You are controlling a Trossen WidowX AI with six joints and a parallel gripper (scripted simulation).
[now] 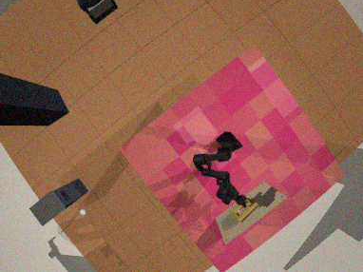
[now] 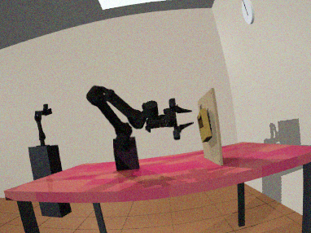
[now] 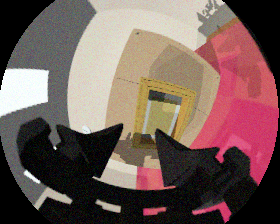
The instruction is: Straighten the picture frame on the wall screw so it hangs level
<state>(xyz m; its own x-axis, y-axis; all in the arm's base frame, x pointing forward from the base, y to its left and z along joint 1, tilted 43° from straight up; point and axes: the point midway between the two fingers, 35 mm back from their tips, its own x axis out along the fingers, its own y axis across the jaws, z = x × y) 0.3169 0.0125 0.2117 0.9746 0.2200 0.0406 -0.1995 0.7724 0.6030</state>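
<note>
Now: the picture frame 60 mm ahead of my gripper tip and 50 mm below it. Round my gripper tip: wall panel: 60 mm ahead, 20 mm to the left, 70 mm below.
</note>
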